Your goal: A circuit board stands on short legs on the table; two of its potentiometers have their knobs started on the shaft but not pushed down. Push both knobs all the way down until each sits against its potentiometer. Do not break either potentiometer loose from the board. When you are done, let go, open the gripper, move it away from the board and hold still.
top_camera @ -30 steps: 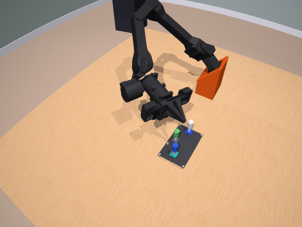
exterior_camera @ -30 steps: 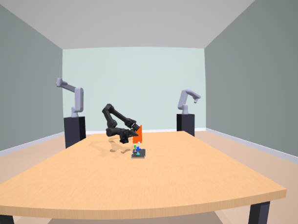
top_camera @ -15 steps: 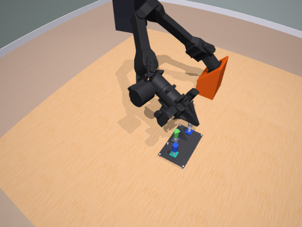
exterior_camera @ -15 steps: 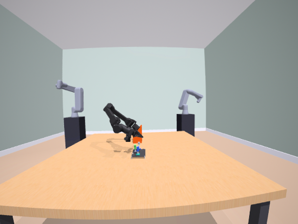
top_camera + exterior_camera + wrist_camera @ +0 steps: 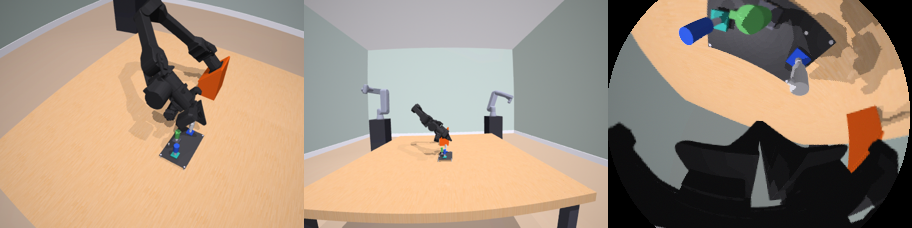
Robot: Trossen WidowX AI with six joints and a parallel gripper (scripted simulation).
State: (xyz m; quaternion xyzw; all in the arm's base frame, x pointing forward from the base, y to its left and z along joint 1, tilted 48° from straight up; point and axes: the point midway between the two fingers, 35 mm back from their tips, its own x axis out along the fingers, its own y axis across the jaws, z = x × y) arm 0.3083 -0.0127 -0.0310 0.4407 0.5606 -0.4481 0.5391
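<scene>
The blue potentiometer is 20 mm behind my gripper tip, 50 mm to the right of it and 60 mm below it. Also, from my gripper tip: green knob: 40 mm ahead, 80 mm to the right, 50 mm below.
</scene>
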